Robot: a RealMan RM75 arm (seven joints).
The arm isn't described. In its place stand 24 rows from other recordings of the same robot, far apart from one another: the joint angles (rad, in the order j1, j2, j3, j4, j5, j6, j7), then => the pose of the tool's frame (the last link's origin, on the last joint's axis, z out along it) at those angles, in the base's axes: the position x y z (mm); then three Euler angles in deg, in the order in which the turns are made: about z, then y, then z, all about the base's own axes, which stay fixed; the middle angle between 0 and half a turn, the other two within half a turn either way.
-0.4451 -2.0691 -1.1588 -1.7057 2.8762 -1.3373 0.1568 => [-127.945 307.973 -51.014 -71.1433 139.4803 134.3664]
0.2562 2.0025 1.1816 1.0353 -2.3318 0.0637 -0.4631 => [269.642 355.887 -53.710 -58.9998 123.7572 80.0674]
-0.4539 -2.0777 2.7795 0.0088 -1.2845 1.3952 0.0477 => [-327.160 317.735 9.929 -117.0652 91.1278 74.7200]
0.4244 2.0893 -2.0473 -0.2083 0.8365 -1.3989 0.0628 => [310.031 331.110 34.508 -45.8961 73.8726 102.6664]
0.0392 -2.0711 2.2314 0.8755 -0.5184 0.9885 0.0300 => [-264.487 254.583 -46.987 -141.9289 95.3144 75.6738]
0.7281 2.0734 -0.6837 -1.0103 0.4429 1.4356 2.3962 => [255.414 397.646 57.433 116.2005 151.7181 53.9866]
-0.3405 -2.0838 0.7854 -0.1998 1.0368 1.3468 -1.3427 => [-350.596 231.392 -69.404 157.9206 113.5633 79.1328]
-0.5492 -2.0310 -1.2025 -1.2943 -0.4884 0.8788 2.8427 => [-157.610 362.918 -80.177 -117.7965 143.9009 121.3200]
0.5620 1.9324 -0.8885 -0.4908 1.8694 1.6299 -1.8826 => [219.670 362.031 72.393 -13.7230 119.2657 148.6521]
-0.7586 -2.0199 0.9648 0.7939 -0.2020 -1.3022 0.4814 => [-294.933 393.853 32.963 -87.1872 139.3845 161.8700]
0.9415 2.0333 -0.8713 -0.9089 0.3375 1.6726 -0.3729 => [188.107 402.606 33.567 -99.2397 155.0552 10.3695]
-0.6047 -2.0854 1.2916 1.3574 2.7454 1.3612 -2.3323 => [-190.963 392.050 31.158 -71.2596 140.2334 134.9238]
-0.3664 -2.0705 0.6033 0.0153 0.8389 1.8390 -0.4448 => [-308.484 267.460 53.705 -141.1150 76.2763 58.1126]
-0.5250 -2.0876 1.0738 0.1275 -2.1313 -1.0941 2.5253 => [-301.189 338.358 -57.320 -139.7008 123.4996 69.6355]
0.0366 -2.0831 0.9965 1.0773 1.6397 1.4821 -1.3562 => [-323.310 226.834 44.985 -144.9999 139.0953 64.0765]
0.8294 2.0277 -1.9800 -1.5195 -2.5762 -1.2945 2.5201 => [41.995 332.197 -77.479 -143.0390 150.5585 48.2965]
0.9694 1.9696 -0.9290 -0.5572 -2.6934 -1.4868 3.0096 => [221.712 399.769 -0.320 -91.4413 157.9437 -1.9026]
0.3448 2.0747 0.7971 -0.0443 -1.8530 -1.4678 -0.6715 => [393.042 266.025 75.483 -96.0609 67.8901 88.3033]
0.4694 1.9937 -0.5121 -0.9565 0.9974 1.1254 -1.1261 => [337.637 377.774 143.073 -34.0110 123.3194 83.1818]
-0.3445 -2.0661 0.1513 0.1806 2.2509 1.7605 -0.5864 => [-308.679 217.488 -36.371 -157.5704 128.5869 37.6134]
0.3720 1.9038 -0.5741 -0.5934 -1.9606 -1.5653 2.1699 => [347.735 297.995 78.866 17.4168 142.4898 115.5247]
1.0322 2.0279 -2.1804 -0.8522 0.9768 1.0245 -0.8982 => [118.287 354.361 -139.986 -173.7882 150.4516 15.0870]
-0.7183 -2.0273 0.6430 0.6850 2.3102 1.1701 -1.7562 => [-266.629 416.187 30.407 -128.6101 147.1672 90.6207]
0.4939 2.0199 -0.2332 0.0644 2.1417 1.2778 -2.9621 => [357.507 335.926 45.092 -46.0061 82.5925 93.3012]
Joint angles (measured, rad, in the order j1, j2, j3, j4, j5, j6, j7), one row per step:
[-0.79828 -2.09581 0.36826 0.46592 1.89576 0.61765 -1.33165]
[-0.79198 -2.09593 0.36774 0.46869 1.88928 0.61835 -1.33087]
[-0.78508 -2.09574 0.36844 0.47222 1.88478 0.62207 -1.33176]
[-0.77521 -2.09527 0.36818 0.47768 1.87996 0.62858 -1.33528]
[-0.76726 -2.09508 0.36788 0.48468 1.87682 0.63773 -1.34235]
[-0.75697 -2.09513 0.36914 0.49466 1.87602 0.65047 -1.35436]
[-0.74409 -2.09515 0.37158 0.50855 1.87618 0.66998 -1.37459]
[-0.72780 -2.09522 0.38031 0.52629 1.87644 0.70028 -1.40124]
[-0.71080 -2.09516 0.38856 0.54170 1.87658 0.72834 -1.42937]
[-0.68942 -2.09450 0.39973 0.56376 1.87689 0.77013 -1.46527]
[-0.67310 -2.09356 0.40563 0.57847 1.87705 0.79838 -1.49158]
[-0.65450 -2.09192 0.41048 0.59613 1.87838 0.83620 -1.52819]
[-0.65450 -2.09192 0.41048 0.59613 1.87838 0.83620 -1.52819]
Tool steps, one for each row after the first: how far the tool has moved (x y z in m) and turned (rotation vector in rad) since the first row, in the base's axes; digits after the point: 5 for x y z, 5 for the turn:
[-0.00245 -0.00134 0.00123 0.00577 -0.00381 0.00536]
[-0.00474 -0.00285 0.00242 0.00926 -0.00731 0.00855]
[-0.00803 -0.00506 0.00429 0.01422 -0.01388 0.01341]
[-0.01003 -0.00673 0.00623 0.01831 -0.02270 0.01503]
[-0.01233 -0.00897 0.00839 0.02088 -0.03306 0.01616]
[-0.01458 -0.01178 0.01114 0.02246 -0.04979 0.01586]
[-0.01598 -0.01540 0.01360 0.01763 -0.07048 0.00867]
[-0.01808 -0.01952 0.01554 0.01187 -0.09308 0.00580]
[-0.01960 -0.02471 0.01843 0.00181 -0.12166 -0.00366]
[-0.02161 -0.02892 0.02070 -0.00436 -0.14331 -0.00624]
[-0.02340 -0.03401 0.02354 -0.01359 -0.17493 -0.00974]
[-0.02340 -0.03401 0.02354 -0.01359 -0.17493 -0.00974]

